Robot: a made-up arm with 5 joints. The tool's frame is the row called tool.
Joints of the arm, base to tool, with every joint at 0 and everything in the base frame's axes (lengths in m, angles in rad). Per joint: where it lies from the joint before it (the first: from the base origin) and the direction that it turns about. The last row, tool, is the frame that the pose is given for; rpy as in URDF.
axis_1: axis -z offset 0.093 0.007 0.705
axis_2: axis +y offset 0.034 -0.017 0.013
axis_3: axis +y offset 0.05 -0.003 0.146
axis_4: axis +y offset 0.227 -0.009 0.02
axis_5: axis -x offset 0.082 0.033 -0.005
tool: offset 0.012 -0.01 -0.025 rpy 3.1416 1.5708 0
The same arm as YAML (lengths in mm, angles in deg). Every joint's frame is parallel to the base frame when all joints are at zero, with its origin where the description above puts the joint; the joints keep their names.
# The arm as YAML. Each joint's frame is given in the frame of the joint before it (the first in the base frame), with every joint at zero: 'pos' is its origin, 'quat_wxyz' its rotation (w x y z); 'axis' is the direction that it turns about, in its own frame. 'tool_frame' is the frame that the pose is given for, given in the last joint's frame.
length_unit: mm
angle_unit: deg
joints:
  - joint: axis_1
    pos: [93.0, 7.0, 705.0]
    quat_wxyz: [1.0, 0.0, 0.0, 0.0]
    axis: [0.0, 0.0, -1.0]
  - joint: axis_2
    pos: [34.0, -17.0, 13.0]
    quat_wxyz: [1.0, 0.0, 0.0, 0.0]
    axis: [0.0, 1.0, 0.0]
  - joint: axis_3
    pos: [50.0, -3.0, 146.0]
    quat_wxyz: [1.0, 0.0, 0.0, 0.0]
    axis: [0.0, 1.0, 0.0]
  - joint: axis_4
    pos: [227.0, -9.0, 20.0]
    quat_wxyz: [1.0, 0.0, 0.0, 0.0]
    axis: [0.0, 1.0, 0.0]
  - joint: axis_5
    pos: [82.0, 33.0, -5.0]
    quat_wxyz: [1.0, 0.0, 0.0, 0.0]
    axis: [-1.0, 0.0, 0.0]
tool_frame:
  pos: [12.0, -10.0, -25.0]
  quat_wxyz: [0.000003, -0.707106, 0.000003, 0.707108]

